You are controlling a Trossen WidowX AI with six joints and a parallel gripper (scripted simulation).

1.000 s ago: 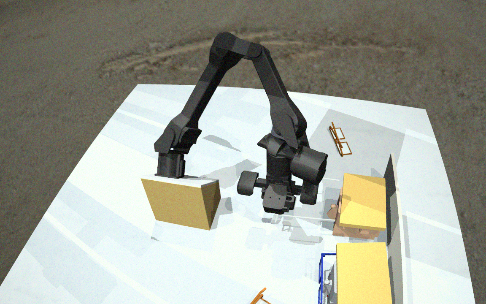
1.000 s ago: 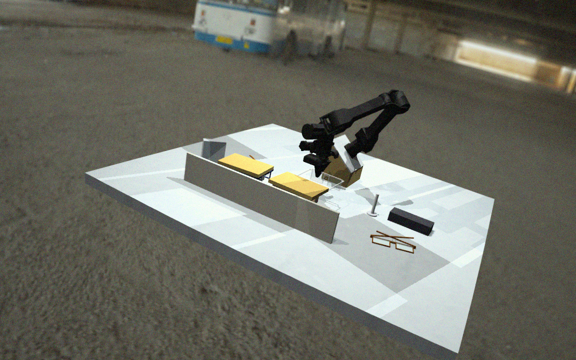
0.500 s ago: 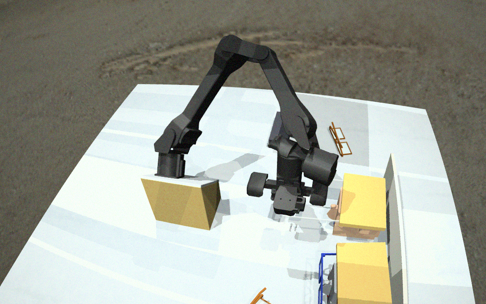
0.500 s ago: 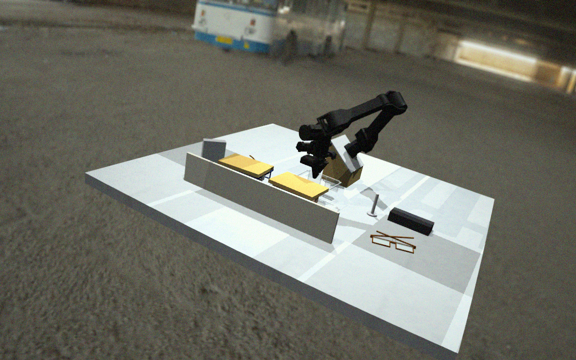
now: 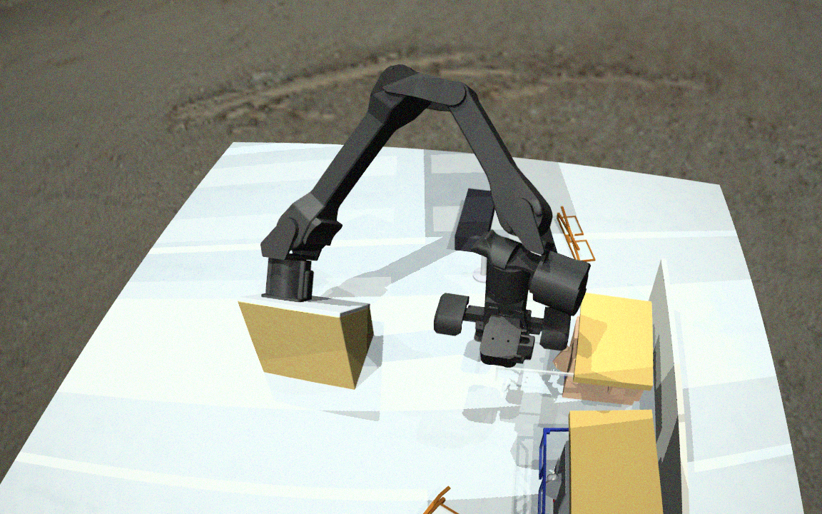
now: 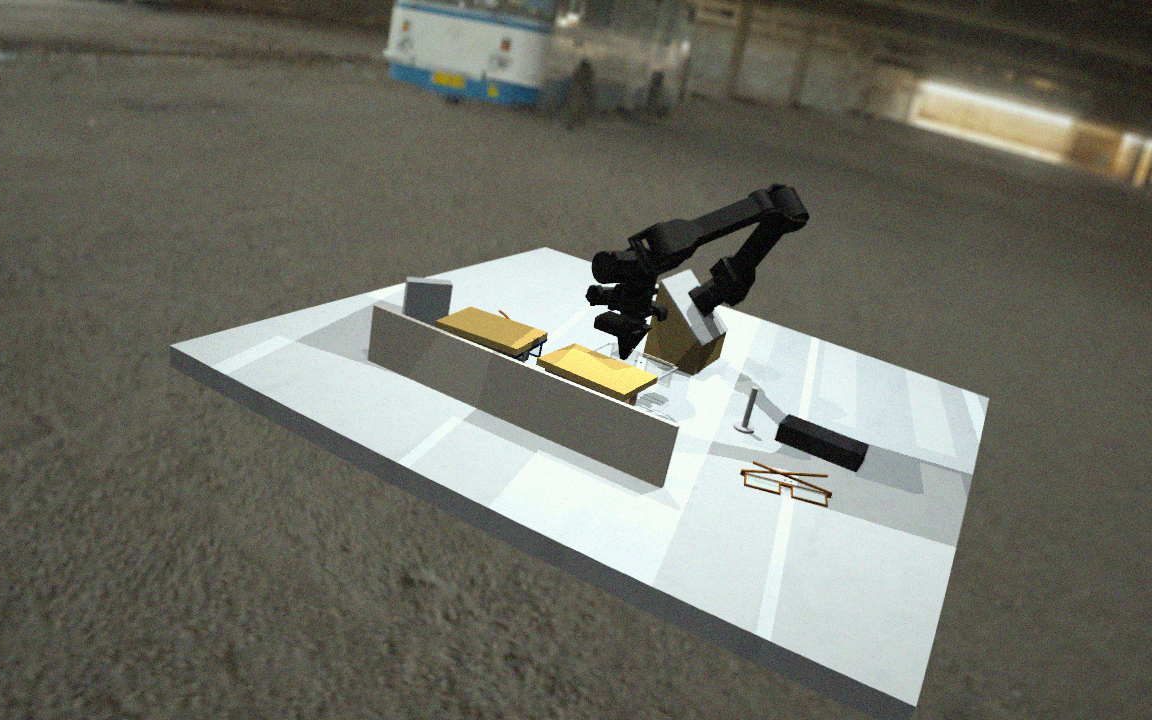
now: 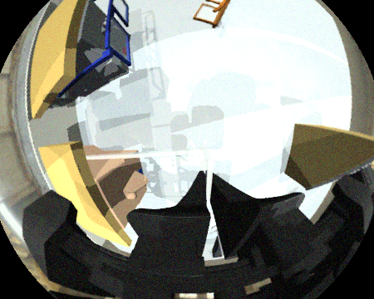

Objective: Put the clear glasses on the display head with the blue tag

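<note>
Right now my gripper tip is 150 mm short of the skin-coloured display head, 20 mm to the right of it and 10 mm above it. The rest, counted from my gripper tip: post 250 mm to the left, 40 mm below, 40 mm behind; long upright wall 270 mm ahead, 90 mm to the right, 10 mm below; grey display head 200 mm to the right, 140 mm ahead, 10 mm below.
</note>
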